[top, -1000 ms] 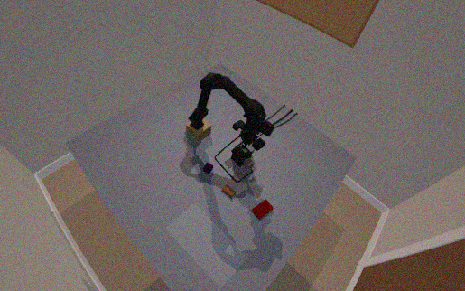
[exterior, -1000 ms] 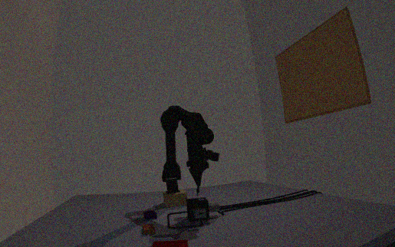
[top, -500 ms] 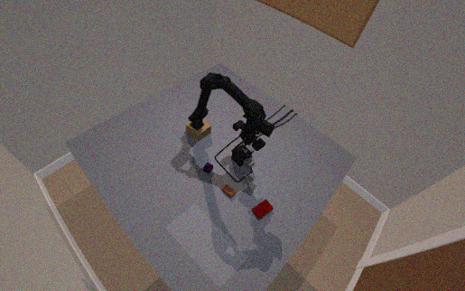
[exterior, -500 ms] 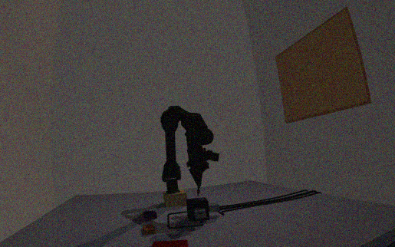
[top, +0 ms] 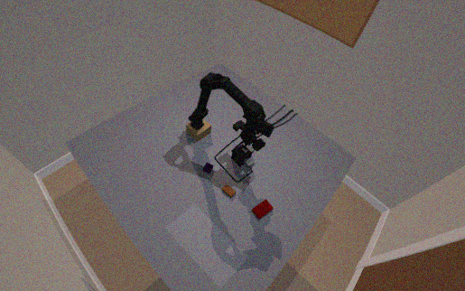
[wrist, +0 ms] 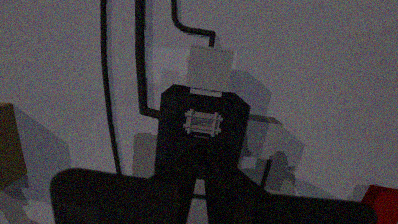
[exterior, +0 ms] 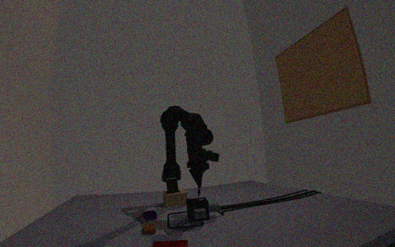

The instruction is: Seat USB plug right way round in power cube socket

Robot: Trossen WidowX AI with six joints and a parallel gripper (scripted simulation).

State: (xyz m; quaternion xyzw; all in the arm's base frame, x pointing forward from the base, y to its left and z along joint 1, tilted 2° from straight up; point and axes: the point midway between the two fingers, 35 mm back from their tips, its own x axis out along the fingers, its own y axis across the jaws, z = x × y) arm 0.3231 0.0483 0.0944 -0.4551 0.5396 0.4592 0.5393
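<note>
Right now the USB socket is 60 mm below my gripper tip. From my gripper tip the other things lie so: orange block: 80 mm ahead, 220 mm to the right, 120 mm below; purple cube: 90 mm behind, 190 mm to the right, 110 mm below; dark USB plug: 20 mm below.
</note>
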